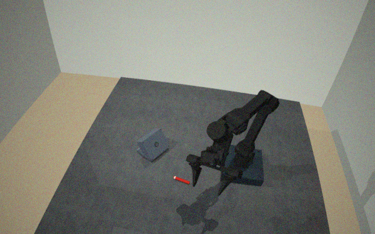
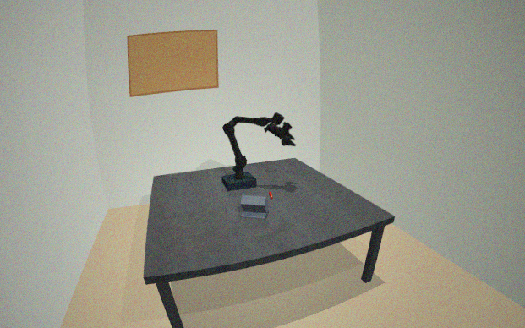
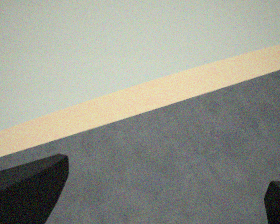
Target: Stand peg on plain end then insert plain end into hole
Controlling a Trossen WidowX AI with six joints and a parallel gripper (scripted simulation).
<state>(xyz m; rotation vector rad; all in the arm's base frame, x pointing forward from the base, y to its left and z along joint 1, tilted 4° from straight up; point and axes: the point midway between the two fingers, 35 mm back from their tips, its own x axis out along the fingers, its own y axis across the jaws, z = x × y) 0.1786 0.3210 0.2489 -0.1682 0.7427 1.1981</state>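
Now: the red peg 12 cm ahead of my gripper tip, 22 cm to the right of it and 30 cm below it. The rest, counted from my gripper tip: sloped panel: 27 cm ahead, 38 cm to the right, 26 cm below.
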